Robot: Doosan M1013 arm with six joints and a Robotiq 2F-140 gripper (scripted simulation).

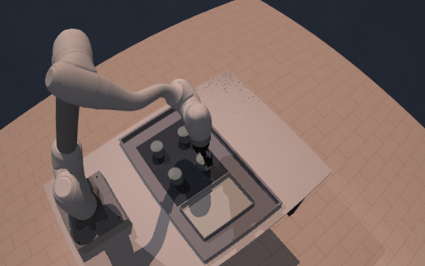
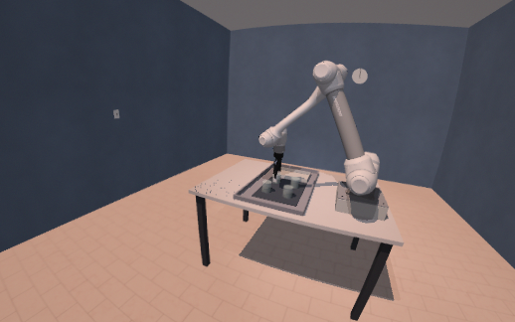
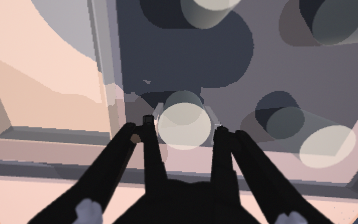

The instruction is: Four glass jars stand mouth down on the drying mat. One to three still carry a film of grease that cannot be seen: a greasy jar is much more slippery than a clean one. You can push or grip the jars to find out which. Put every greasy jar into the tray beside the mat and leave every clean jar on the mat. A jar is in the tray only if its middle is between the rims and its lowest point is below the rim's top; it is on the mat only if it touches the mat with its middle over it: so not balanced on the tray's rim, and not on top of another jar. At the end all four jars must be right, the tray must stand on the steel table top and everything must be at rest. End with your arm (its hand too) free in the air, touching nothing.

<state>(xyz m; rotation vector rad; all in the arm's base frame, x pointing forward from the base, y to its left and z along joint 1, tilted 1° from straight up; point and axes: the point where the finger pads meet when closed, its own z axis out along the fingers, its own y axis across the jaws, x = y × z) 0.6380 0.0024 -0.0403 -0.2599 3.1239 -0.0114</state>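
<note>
The tray is 230 mm to the right of my hand, 40 mm below it and 40 mm behind it. Also, from my hand: dark drying mat 100 mm behind, 90 mm to the left, 50 mm below.
</note>
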